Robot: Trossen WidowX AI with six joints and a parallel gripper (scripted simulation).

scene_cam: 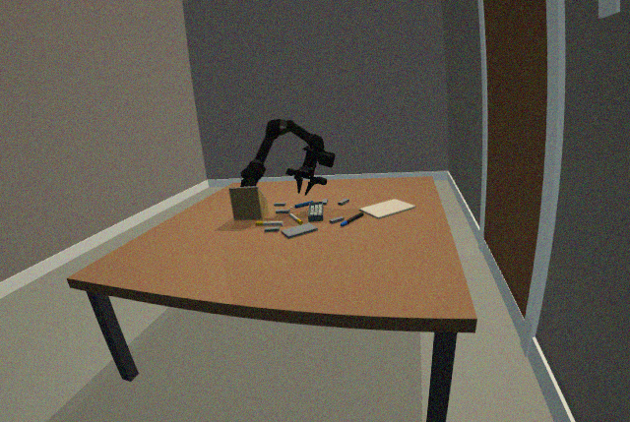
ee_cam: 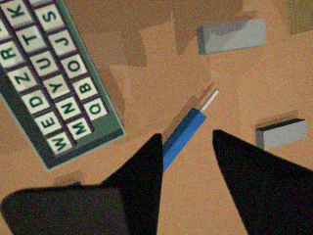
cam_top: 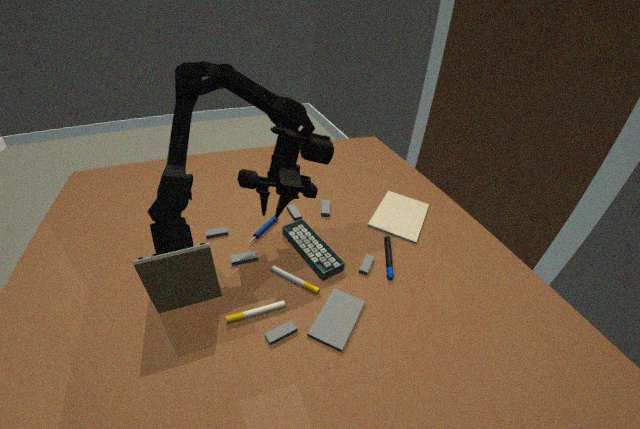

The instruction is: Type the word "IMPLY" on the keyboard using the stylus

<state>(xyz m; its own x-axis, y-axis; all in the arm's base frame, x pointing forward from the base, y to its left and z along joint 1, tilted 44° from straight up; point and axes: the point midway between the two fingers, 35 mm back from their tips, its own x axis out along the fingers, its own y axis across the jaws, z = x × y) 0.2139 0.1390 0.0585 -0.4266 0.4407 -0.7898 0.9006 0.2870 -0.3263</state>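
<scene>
My gripper tip is 30 mm past the blue stylus, 10 mm to the right of it and 60 mm above it. Round my gripper tip: grey slab: 80 mm ahead, 270 mm to the right, 60 mm below; white stylus tip: 50 mm behind, 20 mm to the right, 60 mm below; cream pad: 390 mm ahead, 60 mm below.
</scene>
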